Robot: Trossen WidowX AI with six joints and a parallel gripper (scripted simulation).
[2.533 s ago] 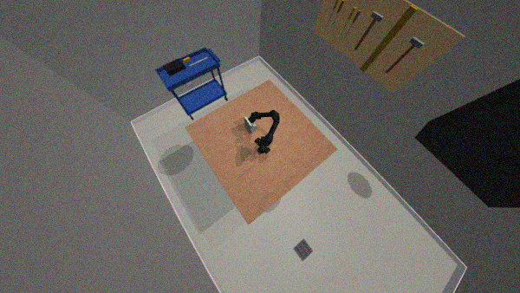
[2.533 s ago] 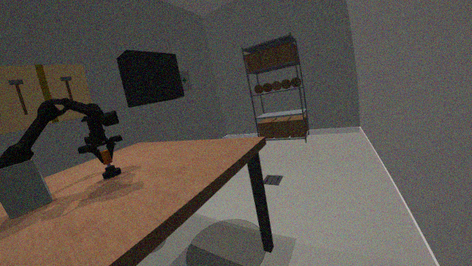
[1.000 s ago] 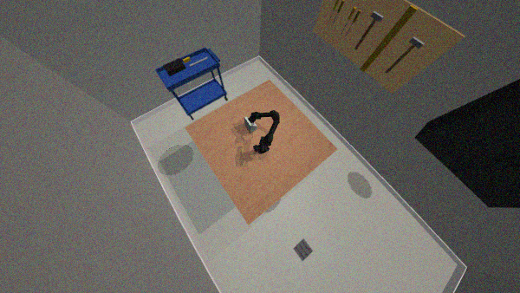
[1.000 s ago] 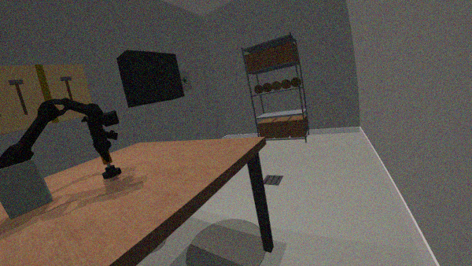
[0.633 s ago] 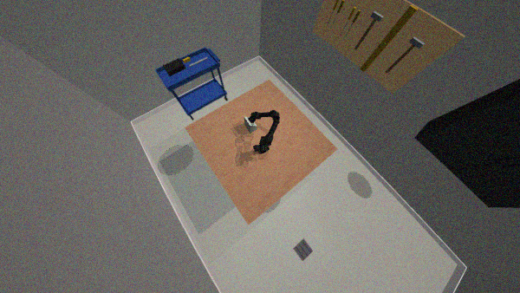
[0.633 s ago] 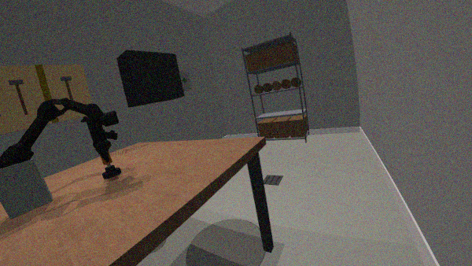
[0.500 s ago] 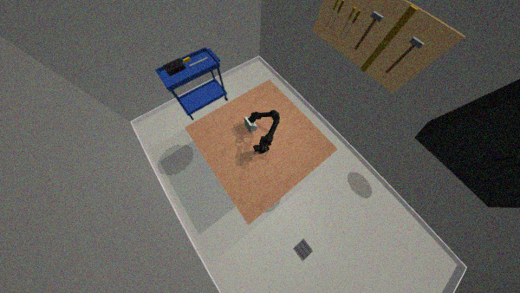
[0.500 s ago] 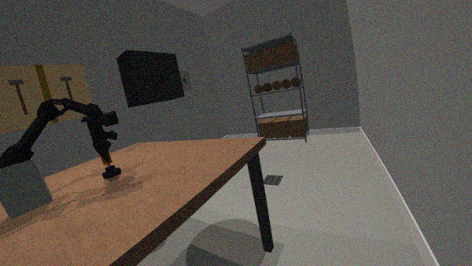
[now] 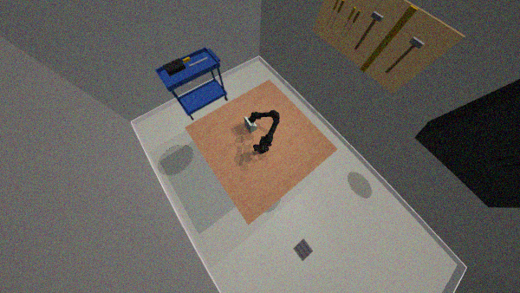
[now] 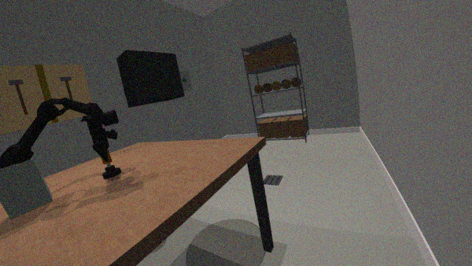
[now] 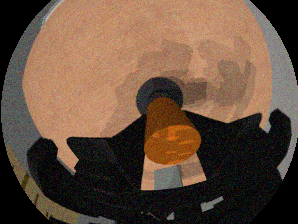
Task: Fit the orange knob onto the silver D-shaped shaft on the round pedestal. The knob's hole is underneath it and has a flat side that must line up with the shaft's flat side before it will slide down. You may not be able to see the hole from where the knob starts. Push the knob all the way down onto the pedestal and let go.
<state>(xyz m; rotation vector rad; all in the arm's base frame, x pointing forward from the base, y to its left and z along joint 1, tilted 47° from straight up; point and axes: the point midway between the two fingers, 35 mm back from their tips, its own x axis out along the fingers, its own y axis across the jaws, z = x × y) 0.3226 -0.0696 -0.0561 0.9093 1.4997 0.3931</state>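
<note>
Now: the orange knob 3 cm above my gripper tip. Also, from my gripper tip: dark round pedestal 4 cm below.
</note>
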